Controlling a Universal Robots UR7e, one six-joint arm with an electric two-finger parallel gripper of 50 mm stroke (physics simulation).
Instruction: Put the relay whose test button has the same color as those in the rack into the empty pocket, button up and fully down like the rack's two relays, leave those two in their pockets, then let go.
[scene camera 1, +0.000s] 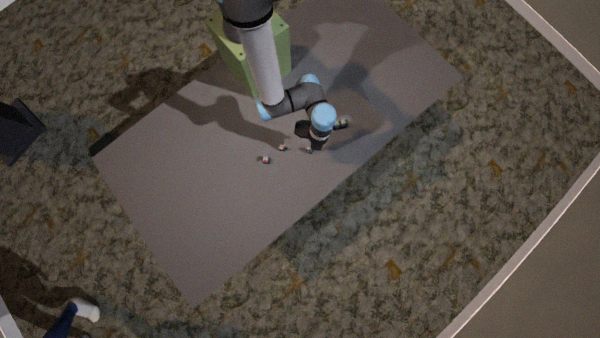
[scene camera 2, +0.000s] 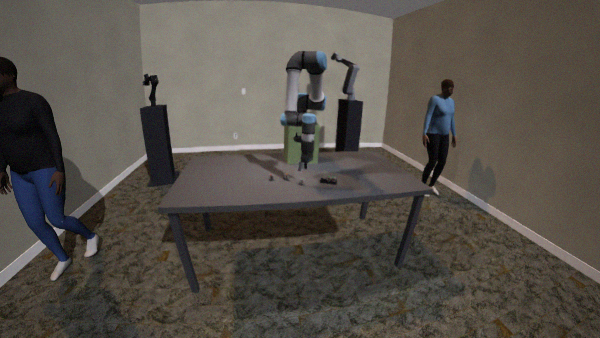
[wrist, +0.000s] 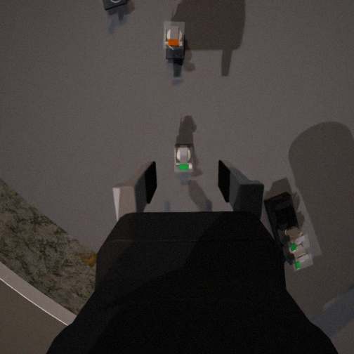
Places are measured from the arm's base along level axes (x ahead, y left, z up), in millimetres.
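Pixels of known places: gripper, between the fingertips: (scene camera 1: 310, 144) (scene camera 2: 302, 169).
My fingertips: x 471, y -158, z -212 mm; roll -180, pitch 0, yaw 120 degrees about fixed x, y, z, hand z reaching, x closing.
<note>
Behind a point stands the place of what it marks.
My gripper (wrist: 186, 173) (scene camera 2: 303, 167) {x 471, y -158, z -212 mm} is open and empty, above the table. In the wrist view the relay with the green button (wrist: 183, 158) shows between and slightly beyond the fingertips, lower down on the table, button up. The black rack (wrist: 281, 212) (scene camera 2: 328, 181) {x 506, y 12, z -301 mm} stands to the right of the gripper in the wrist view. Its two green-button relays (wrist: 295, 240) (wrist: 302, 261) sit at one end, and its empty pocket is at the other end. In scene camera 1 the arm partly hides the green-button relay (scene camera 1: 309, 150) and the rack (scene camera 1: 340, 124) {x 508, y 21, z -269 mm}.
The orange-button relay (wrist: 174, 40) (scene camera 1: 282, 147) {x 370, y -232, z -273 mm} stands beyond the green one. The red-button relay (scene camera 1: 266, 160) {x 352, y -325, z -272 mm} (scene camera 2: 271, 178) {x 356, y -327, z -296 mm} stands farther away; part of it shows at the wrist view's top edge. The arm's green base (scene camera 2: 302, 145) {x 502, y -181, z -47 mm} stands behind the table. Two people stand away from the table.
</note>
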